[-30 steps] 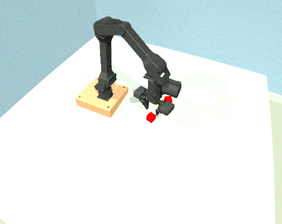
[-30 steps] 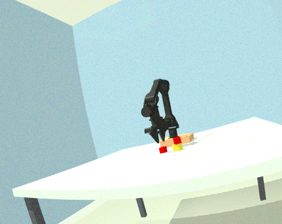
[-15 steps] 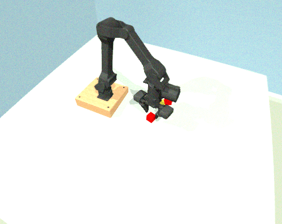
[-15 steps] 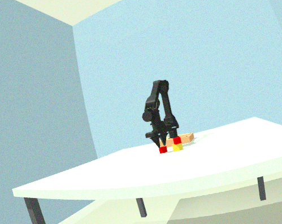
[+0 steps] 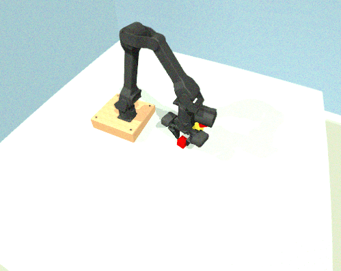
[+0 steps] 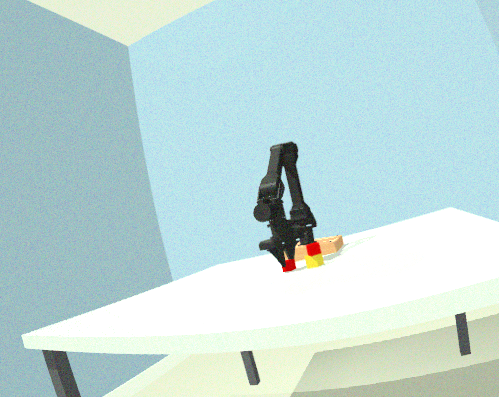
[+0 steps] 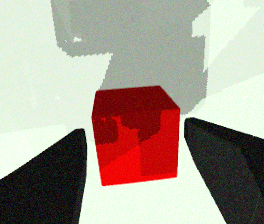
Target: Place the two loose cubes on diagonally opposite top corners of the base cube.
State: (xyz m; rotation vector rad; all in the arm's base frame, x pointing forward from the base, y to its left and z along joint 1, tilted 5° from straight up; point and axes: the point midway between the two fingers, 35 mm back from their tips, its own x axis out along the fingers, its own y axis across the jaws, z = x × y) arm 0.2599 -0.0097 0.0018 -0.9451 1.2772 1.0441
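My gripper tip is now 100 mm to the right of the yellow cube and 30 mm short of it.
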